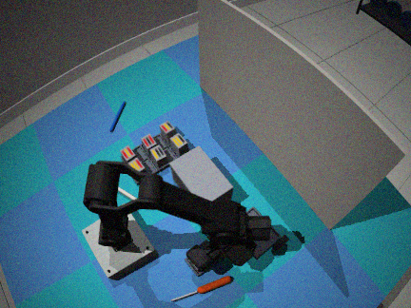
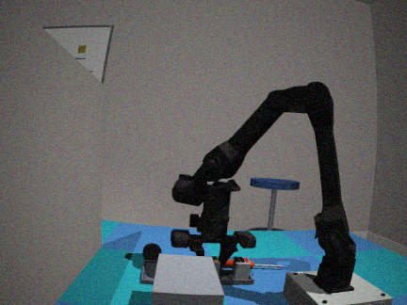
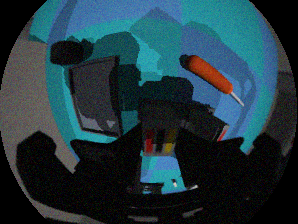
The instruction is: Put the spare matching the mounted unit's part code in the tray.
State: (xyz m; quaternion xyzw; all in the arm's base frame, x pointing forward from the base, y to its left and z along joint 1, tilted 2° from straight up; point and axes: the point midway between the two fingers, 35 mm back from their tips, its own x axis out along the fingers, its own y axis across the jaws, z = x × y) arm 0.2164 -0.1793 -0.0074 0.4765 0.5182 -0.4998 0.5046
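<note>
The dark grey flat tray lies 11 cm ahead of my gripper tip, 2 cm to the right of it and 1 cm below it. Also, from my gripper tip: grey spare: 2 cm above; then blue pen: 59 cm to the left, 1 cm below; then tall grey wall panel: 31 cm ahead, 21 cm above, 17 cm to the left.
</note>
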